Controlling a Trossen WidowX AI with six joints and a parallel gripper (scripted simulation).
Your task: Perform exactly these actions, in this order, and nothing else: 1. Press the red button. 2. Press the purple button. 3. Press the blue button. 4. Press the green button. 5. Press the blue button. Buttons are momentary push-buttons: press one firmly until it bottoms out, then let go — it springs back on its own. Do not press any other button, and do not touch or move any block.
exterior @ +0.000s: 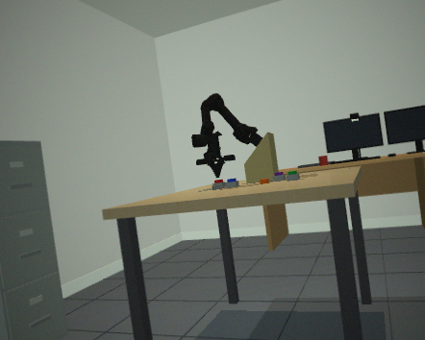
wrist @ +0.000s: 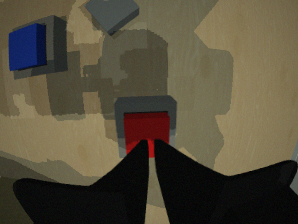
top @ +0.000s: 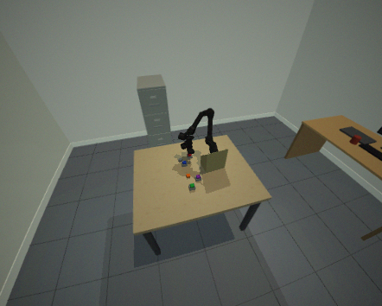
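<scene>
Right now the purple button is 300 mm to the left of my gripper tip and 20 mm below it. Also, from my gripper tip: grey block (100 mm ahead, 40 mm below, 20 mm to the left); then green button (370 mm to the left, 80 mm ahead, 20 mm below); then blue button (90 mm to the left, 80 mm ahead, 20 mm below).
</scene>
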